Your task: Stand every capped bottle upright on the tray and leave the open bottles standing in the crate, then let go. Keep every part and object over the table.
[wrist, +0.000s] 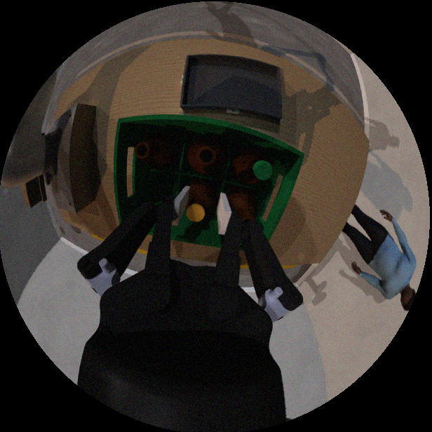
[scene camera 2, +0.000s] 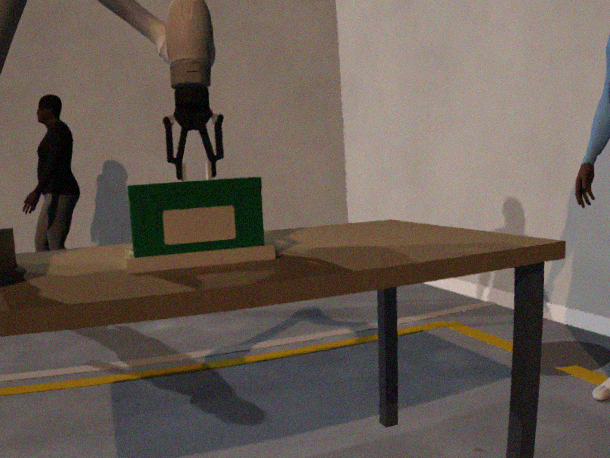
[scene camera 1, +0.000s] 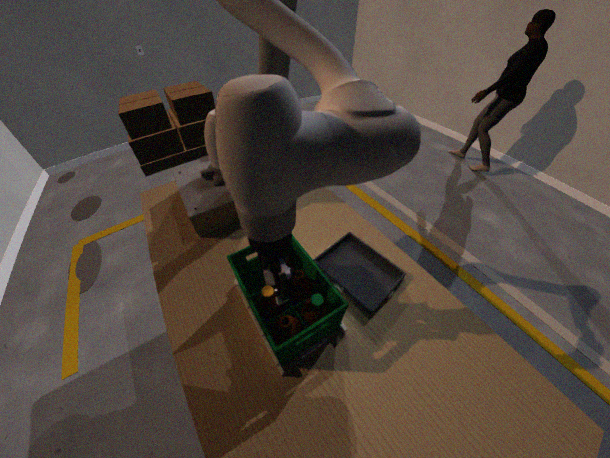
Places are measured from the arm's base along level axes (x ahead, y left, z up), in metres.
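Where they show: gripper, fingertip midpoint: (scene camera 1: 277, 292).
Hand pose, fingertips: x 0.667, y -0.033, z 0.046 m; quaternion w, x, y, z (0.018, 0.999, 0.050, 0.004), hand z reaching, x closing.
Note:
Each offset is from my fingertips to the top centre of the thing. "spot": to the spot under its first point. Level surfaces: height alone.
The green crate {dz +0.031, dx -0.014, dy +0.021 m} (scene camera 1: 312, 333) (scene camera 2: 150, 220) (wrist: 200, 120) holds several brown bottles in compartments. A yellow cap {dz +0.018, dx -0.006, dy -0.021 m} (scene camera 1: 268, 291) (wrist: 195, 213) tops one bottle in the near row. A green cap {dz +0.018, dx +0.066, dy +0.074 m} (scene camera 1: 317, 300) (wrist: 262, 170) tops another in the far right compartment of the wrist view. Open mouths show at an open bottle (wrist: 142, 150) at the far left and another open bottle (wrist: 206, 155) in the far middle. A brown bottle (wrist: 243, 202) is partly hidden by the right finger. The grey tray {spot: dz -0.140, dx -0.012, dy +0.293 m} (scene camera 1: 360, 272) (wrist: 235, 82) bears no bottle. My gripper (scene camera 2: 196, 174) (wrist: 203, 197) is partly open, holding nothing, its pads either side of the yellow cap.
The crate sits on a low pale base {spot: dz -0.128, dx -0.008, dy -0.083 m} (scene camera 2: 200, 258) on the wooden table {dz -0.145 m} (scene camera 1: 425, 375) (scene camera 2: 350, 255). A dark block (scene camera 1: 215, 220) (wrist: 84, 157) stands on the table beyond the crate's left end in the wrist view. The crate's walls surround the bottles below the fingers. People stand away from the table.

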